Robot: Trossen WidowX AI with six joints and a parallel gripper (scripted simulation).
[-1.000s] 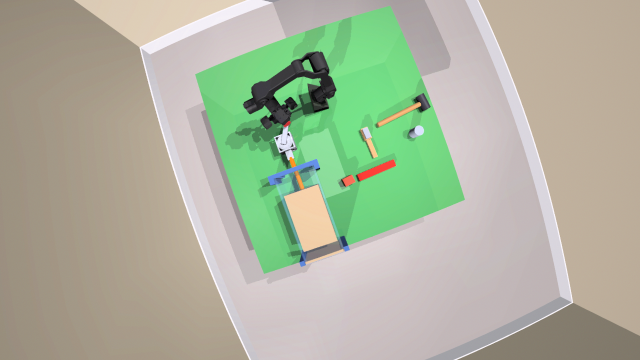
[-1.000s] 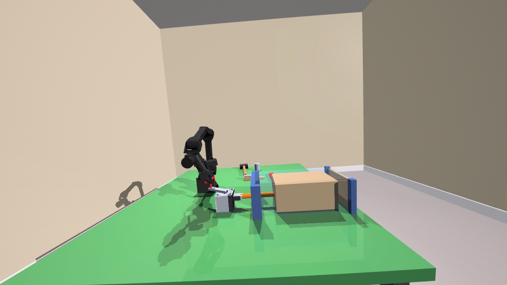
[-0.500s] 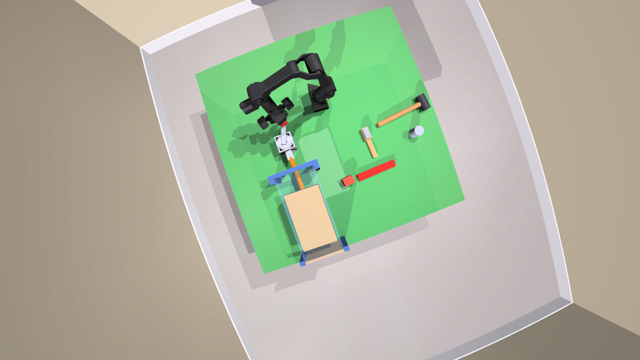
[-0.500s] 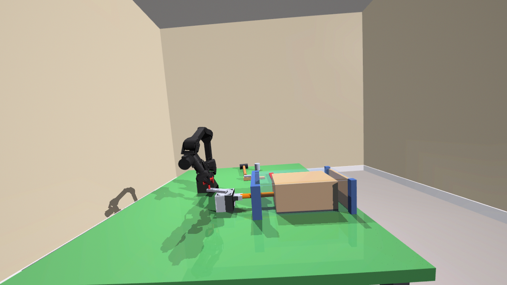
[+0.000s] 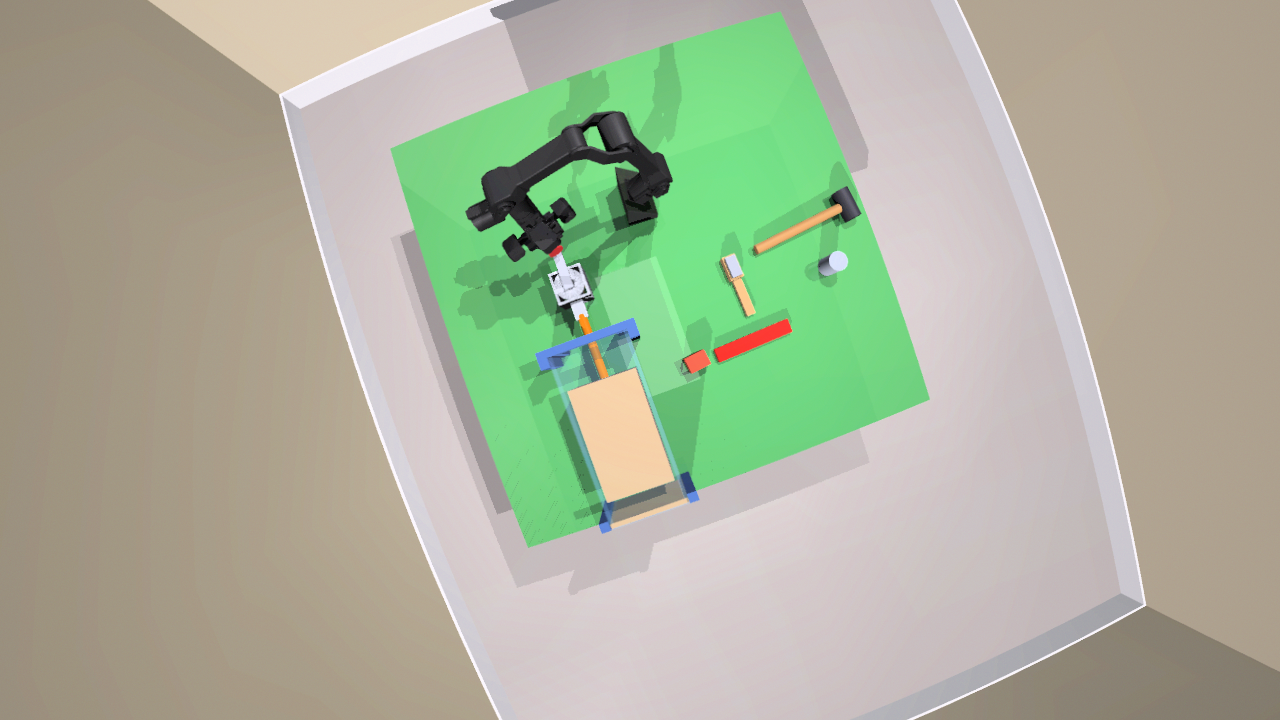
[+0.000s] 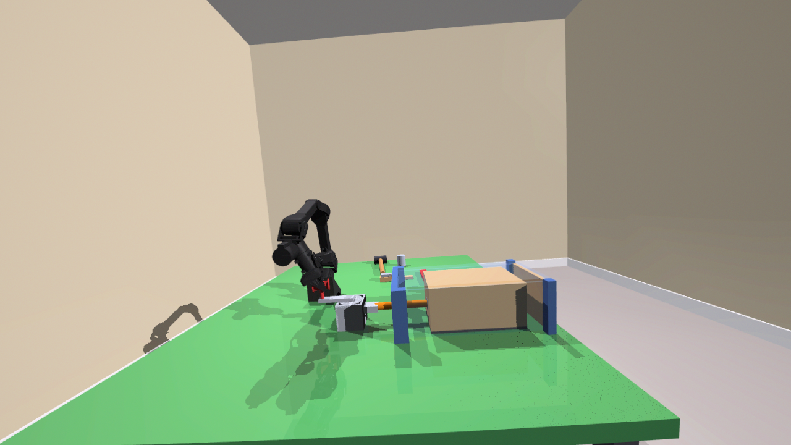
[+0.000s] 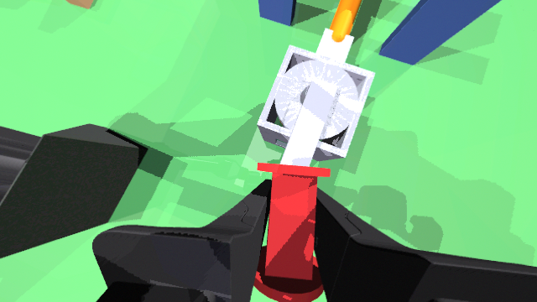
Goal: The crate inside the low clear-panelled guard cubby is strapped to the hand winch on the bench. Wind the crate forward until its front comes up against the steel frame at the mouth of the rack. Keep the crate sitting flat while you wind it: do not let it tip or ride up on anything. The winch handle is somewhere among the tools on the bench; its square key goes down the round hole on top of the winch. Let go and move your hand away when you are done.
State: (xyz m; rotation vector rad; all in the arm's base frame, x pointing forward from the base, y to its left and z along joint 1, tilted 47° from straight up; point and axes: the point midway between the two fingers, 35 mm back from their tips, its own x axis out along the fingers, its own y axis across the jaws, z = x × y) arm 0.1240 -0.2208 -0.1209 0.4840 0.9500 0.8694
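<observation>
Now: the winch handle 3 cm below my gripper tip and 2 cm ahead of it. Round my gripper tip: blue steel frame: 24 cm ahead, 4 cm to the left, 3 cm below; then winch: 10 cm below, 7 cm ahead; then red knob: 1 cm to the right, 1 cm behind.
</observation>
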